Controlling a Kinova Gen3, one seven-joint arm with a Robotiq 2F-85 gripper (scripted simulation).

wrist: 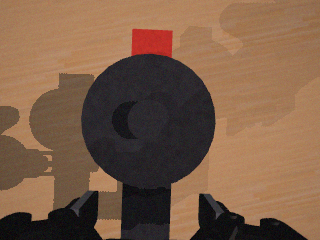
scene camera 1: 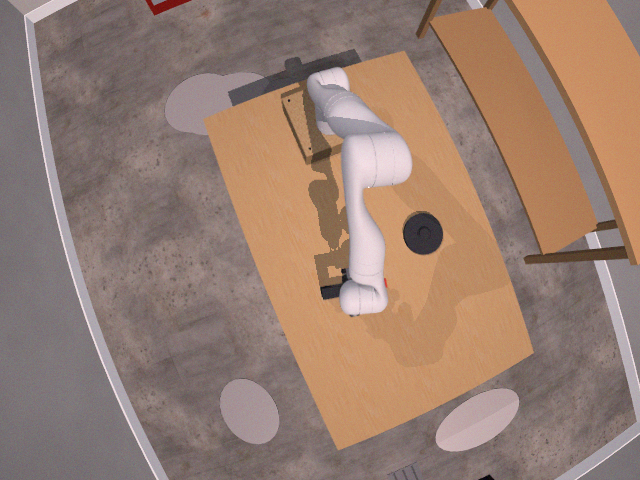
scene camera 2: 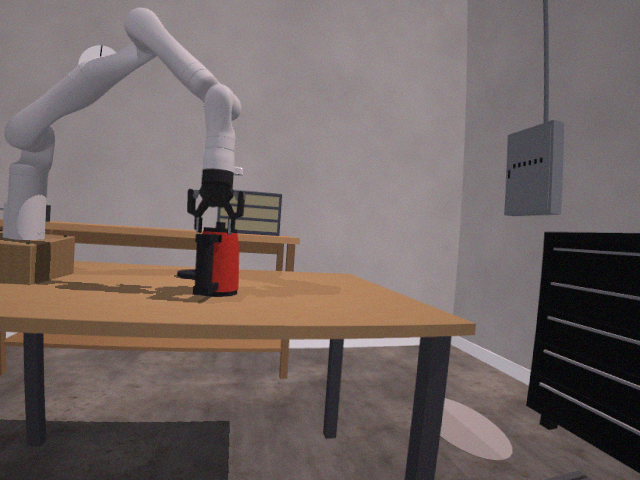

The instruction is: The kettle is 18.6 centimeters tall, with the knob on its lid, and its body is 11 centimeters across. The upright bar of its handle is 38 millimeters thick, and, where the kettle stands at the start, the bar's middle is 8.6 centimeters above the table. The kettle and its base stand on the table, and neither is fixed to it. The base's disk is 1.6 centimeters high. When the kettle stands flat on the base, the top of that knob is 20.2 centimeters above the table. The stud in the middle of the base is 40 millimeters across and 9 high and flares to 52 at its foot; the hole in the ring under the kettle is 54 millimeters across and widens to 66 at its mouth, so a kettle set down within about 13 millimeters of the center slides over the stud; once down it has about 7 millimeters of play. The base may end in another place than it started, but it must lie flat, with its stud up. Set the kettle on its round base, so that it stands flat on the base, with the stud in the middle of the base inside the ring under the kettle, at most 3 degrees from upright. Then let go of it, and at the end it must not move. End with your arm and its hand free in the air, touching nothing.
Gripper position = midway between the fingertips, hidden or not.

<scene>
In view: my gripper (scene camera 2: 214, 233) and a round black base (scene camera 1: 423, 234).
My gripper also shows in the wrist view (wrist: 148, 206). The wrist view does not show the round black base: it is out of frame.
</scene>
